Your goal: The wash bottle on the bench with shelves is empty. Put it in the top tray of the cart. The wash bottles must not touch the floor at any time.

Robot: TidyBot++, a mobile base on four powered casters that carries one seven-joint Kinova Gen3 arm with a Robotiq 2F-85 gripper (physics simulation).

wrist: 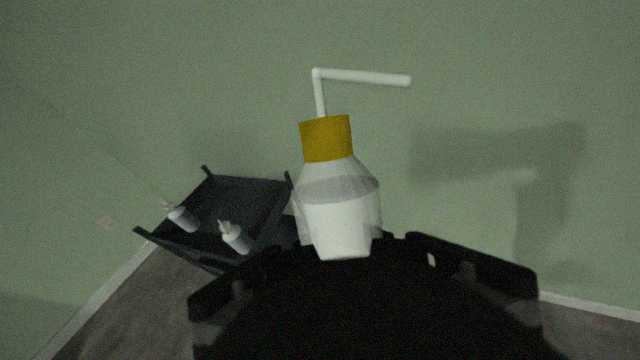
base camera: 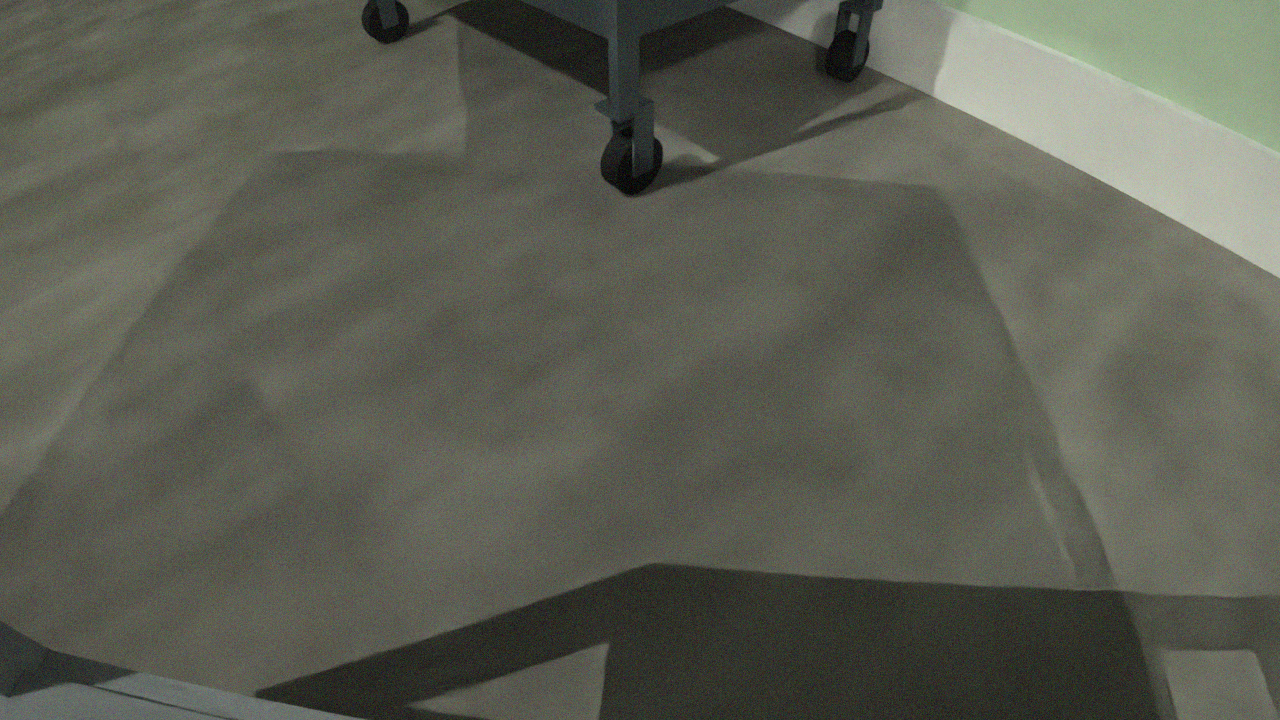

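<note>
A white wash bottle [wrist: 336,210] with a yellow cap and a bent white spout is in the middle of the wrist view. My gripper [wrist: 340,234] is shut on this bottle and holds it nearly upright; its lower part is hidden behind the dark gripper body. The dark cart [wrist: 235,200] [base camera: 624,53] stands beyond the bottle, to its left in the wrist view; its lower frame and casters show at the top of the base camera view. Two objects like small bottles, one [wrist: 183,219] at the left and one [wrist: 236,238] nearer, are at the cart's top tray.
A green wall [wrist: 475,110] [base camera: 1163,53] with a pale baseboard [base camera: 1092,134] runs behind and to the right of the cart. A wall plate [wrist: 106,223] is left of the cart. Shadows lie on the brown-grey floor [base camera: 537,376] in front of the base.
</note>
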